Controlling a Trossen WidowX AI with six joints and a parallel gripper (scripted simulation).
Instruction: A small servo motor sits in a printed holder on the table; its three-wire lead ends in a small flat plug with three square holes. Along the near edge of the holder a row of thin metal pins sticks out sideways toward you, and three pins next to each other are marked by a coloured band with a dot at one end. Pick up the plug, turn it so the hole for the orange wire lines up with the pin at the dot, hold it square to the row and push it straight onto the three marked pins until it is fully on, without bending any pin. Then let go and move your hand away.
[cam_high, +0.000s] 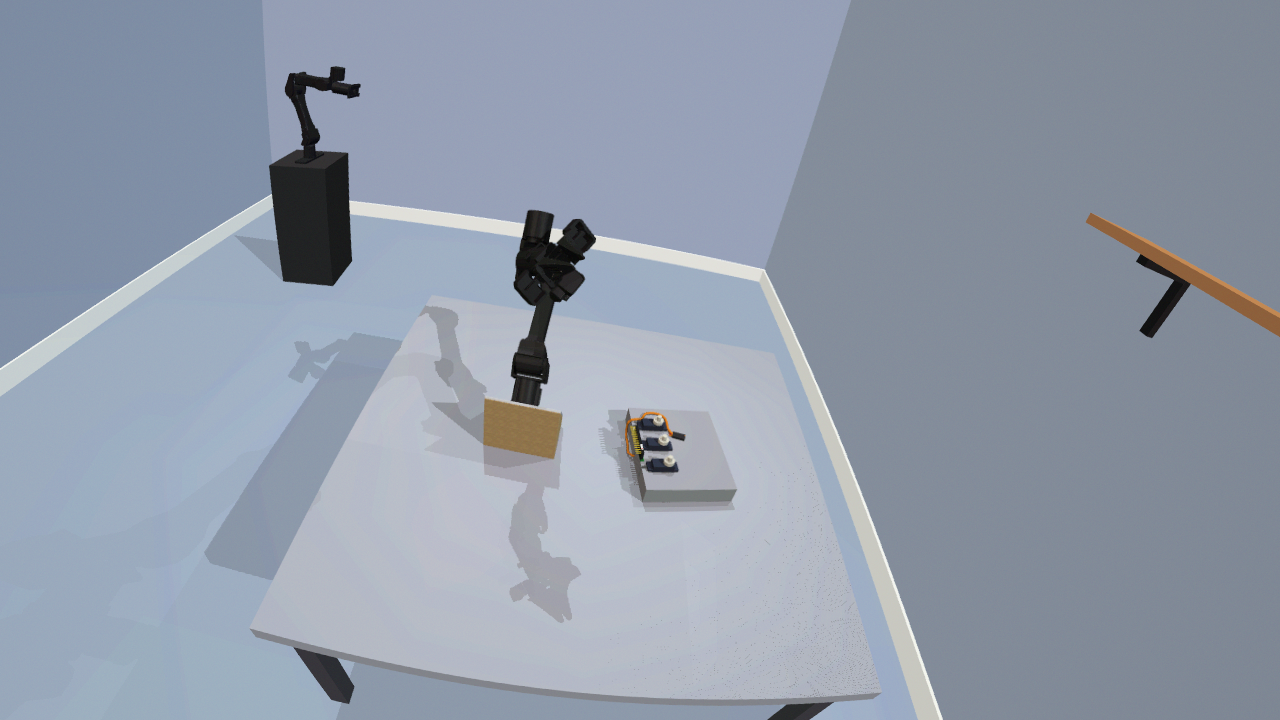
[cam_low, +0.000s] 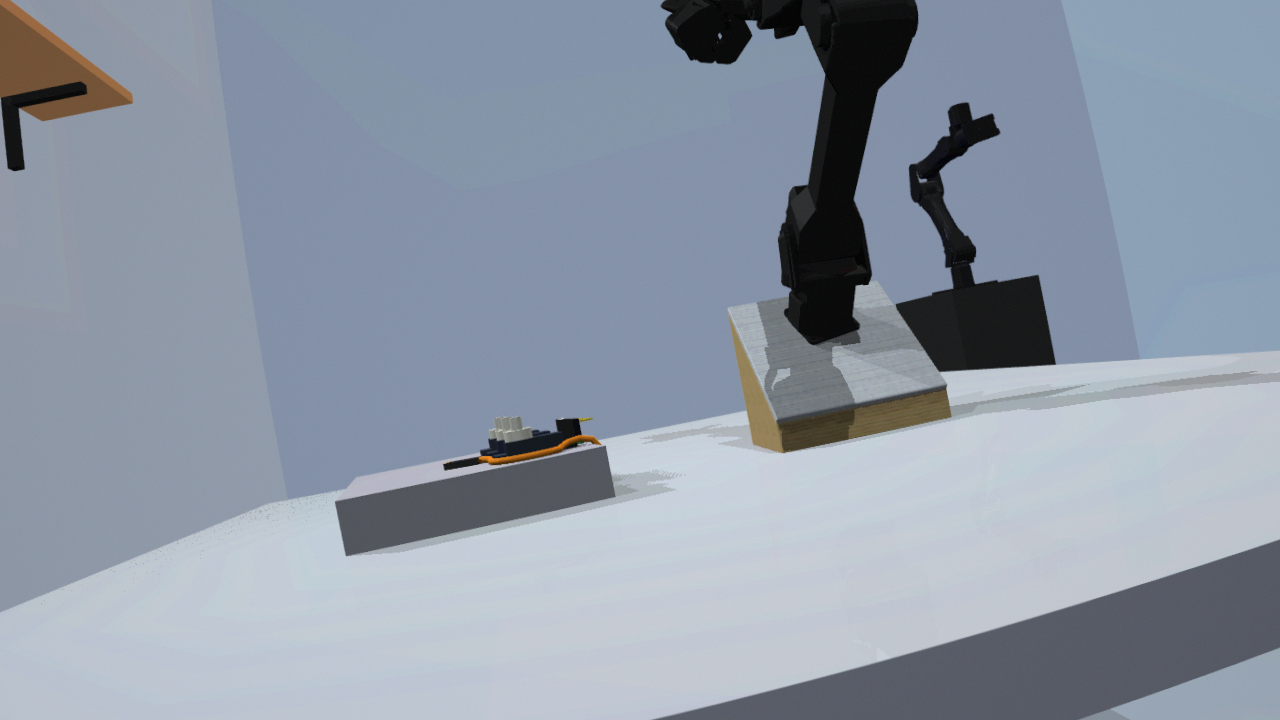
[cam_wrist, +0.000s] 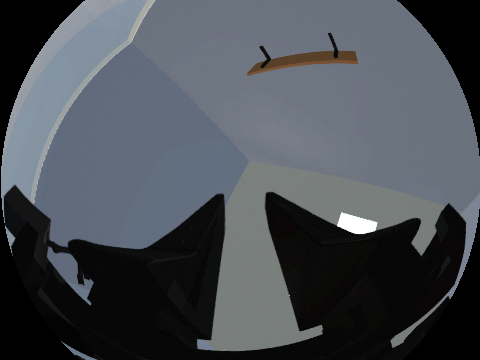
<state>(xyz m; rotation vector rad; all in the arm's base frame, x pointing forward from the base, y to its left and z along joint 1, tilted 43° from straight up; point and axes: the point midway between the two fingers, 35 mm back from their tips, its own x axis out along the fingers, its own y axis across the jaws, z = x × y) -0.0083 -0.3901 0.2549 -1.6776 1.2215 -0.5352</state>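
The white band is 520 mm below my gripper tip, 240 mm ahead of it and 80 mm to the left of it. The rest, counted from my gripper tip: grey holder: 570 mm below, 390 mm ahead, 120 mm to the left; then red dot: 520 mm below, 240 mm ahead, 80 mm to the left.
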